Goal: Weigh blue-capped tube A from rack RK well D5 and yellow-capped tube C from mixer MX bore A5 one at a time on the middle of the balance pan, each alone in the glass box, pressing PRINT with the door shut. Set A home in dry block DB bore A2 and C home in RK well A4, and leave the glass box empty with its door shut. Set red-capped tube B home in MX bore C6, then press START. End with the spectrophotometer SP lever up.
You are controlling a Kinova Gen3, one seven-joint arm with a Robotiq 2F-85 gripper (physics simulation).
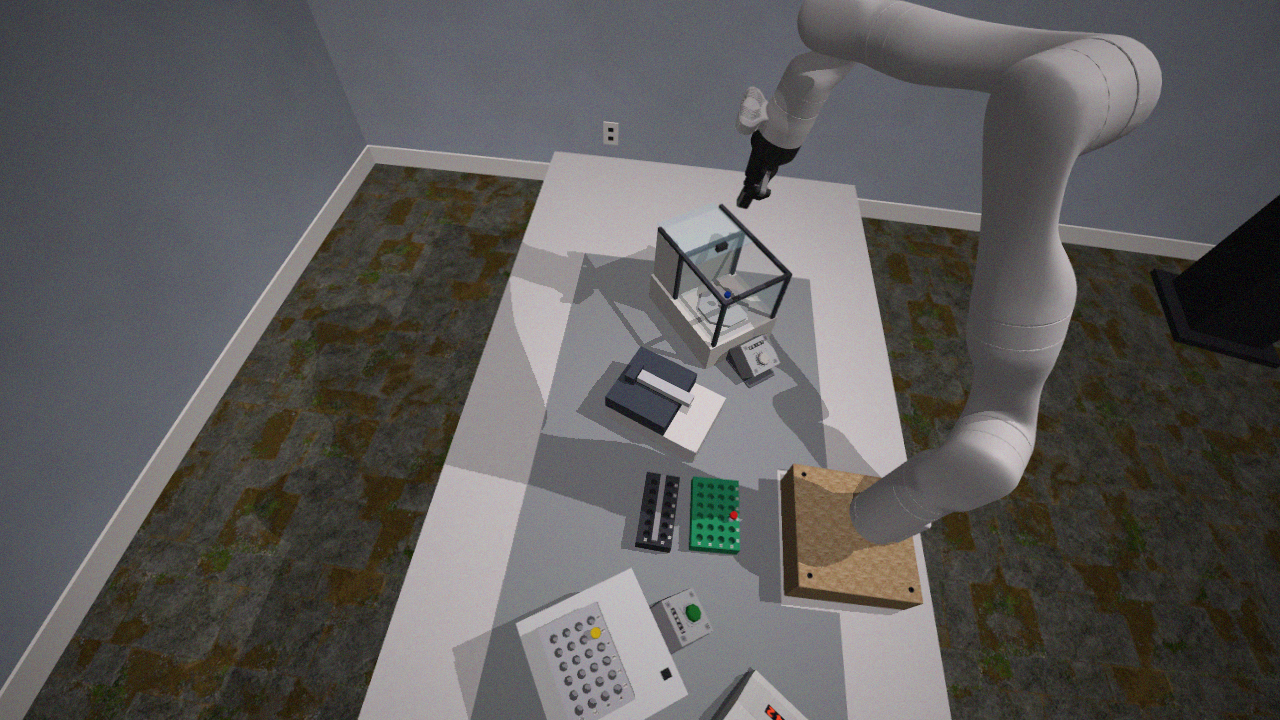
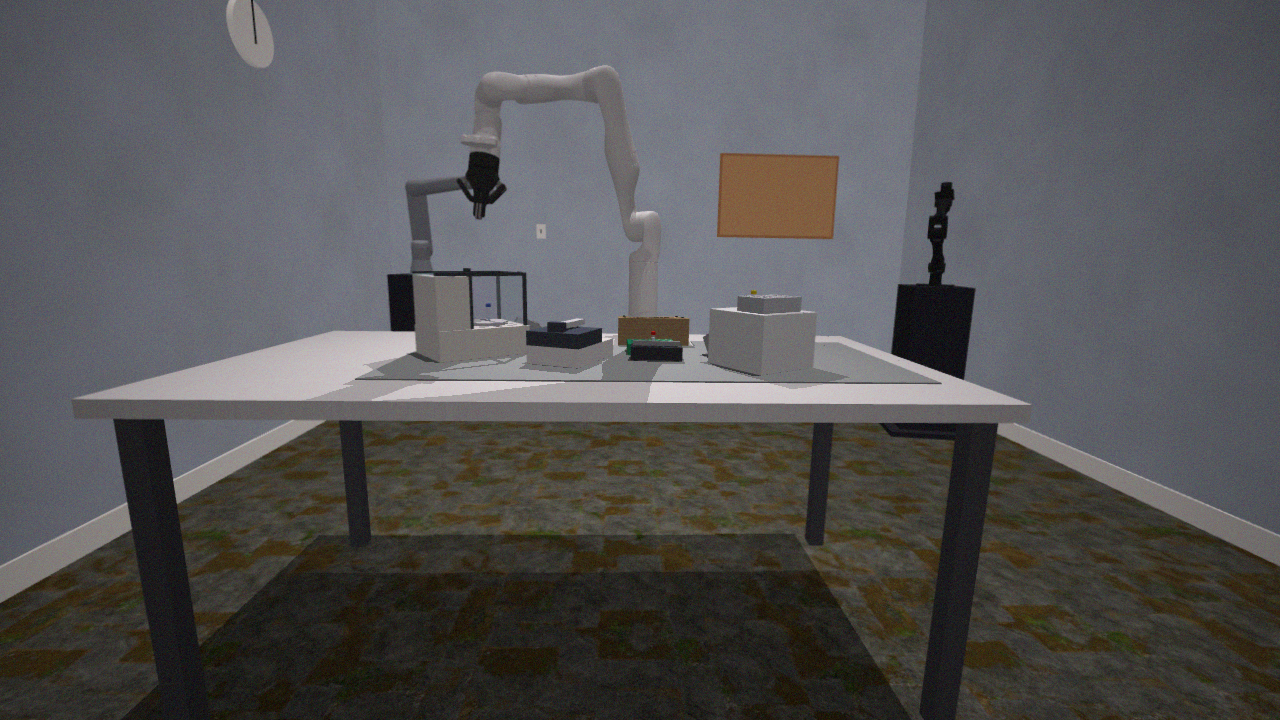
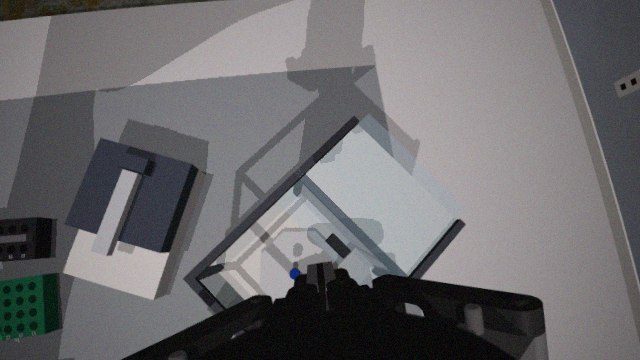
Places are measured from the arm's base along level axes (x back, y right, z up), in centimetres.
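Where they show: gripper, fingertip midpoint: (image 1: pixel 741 205) (image 2: pixel 478 218) (image 3: pixel 322 280); arm's base, origin of the base link: (image 1: pixel 874 517) (image 2: pixel 642 316).
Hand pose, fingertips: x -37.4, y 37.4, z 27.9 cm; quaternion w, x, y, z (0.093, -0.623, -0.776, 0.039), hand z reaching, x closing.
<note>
Each offset is from my fingertips to the top centre of the thing. "*": to the spot under its first point.
My gripper (image 1: pixel 744 204) (image 2: pixel 479 214) (image 3: pixel 322 280) is shut and empty, high above the glass box's rear. Blue-capped tube A @[dz -21.9, dx +1.8, dy -1.0 cm] (image 1: pixel 727 294) (image 2: pixel 487 306) (image 3: pixel 295 274) stands inside the balance's dark-framed glass box (image 1: pixel 677 277) (image 2: pixel 524 300) (image 3: pixel 270 201). Pale glass covers part of the top; whether the door is fully shut is unclear. Red-capped tube B @[dz -29.4, dx +13.9, dy -44.1 cm] (image 1: pixel 733 514) (image 2: pixel 653 334) stands in the green rack @[dz -31.7, dx +10.9, dy -43.8 cm] (image 1: pixel 715 480) (image 3: pixel 52 305). Yellow-capped tube C @[dz -16.4, dx -1.9, dy -70.2 cm] (image 1: pixel 595 632) (image 2: pixel 753 292) stands in the white mixer @[dz -17.7, dx +2.6, dy -69.6 cm] (image 1: pixel 651 646) (image 2: pixel 760 340).
A navy-and-white instrument @[dz -24.6, dx -3.8, dy -25.7 cm] (image 1: pixel 704 417) (image 2: pixel 568 349) (image 3: pixel 165 210) has a pale lever along its top. A black two-row block @[dz -30.0, dx +0.9, dy -46.6 cm] (image 1: pixel 657 510) (image 2: pixel 656 353) is beside the rack. A white-button box @[* dz -28.2, dx +11.8, dy -11.0 cm] (image 1: pixel 756 360) is by the balance, a green-button box @[* dz -27.8, dx +9.7, dy -62.9 cm] (image 1: pixel 684 617) by the mixer.
</note>
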